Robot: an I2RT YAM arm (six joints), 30 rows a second.
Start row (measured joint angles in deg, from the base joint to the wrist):
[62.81 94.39 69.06 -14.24 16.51 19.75]
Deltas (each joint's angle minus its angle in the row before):
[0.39 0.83 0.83 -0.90 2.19 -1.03]
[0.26 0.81 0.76 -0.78 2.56 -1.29]
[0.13 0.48 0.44 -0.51 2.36 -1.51]
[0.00 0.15 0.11 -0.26 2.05 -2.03]
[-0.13 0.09 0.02 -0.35 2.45 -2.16]
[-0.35 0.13 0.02 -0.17 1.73 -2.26]
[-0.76 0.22 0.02 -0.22 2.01 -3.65]
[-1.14 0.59 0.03 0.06 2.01 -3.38]
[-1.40 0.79 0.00 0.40 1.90 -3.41]
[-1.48 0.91 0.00 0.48 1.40 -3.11]
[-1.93 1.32 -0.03 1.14 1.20 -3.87]
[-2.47 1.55 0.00 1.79 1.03 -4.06]
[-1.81 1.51 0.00 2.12 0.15 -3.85]
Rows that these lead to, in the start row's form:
[63.20 95.22 69.89 -15.14 18.70 18.72]
[63.46 96.03 70.65 -15.92 21.26 17.43]
[63.59 96.51 71.09 -16.43 23.62 15.92]
[63.59 96.66 71.20 -16.69 25.67 13.89]
[63.46 96.75 71.22 -17.04 28.12 11.73]
[63.11 96.88 71.24 -17.21 29.85 9.47]
[62.35 97.10 71.26 -17.43 31.86 5.82]
[61.21 97.69 71.29 -17.37 33.87 2.44]
[59.81 98.48 71.29 -16.97 35.77 -0.97]
[58.33 99.39 71.29 -16.49 37.17 -4.08]
[56.40 100.71 71.26 -15.35 38.37 -7.95]
[53.93 102.26 71.26 -13.56 39.40 -12.01]
[52.12 103.77 71.26 -11.44 39.55 -15.86]

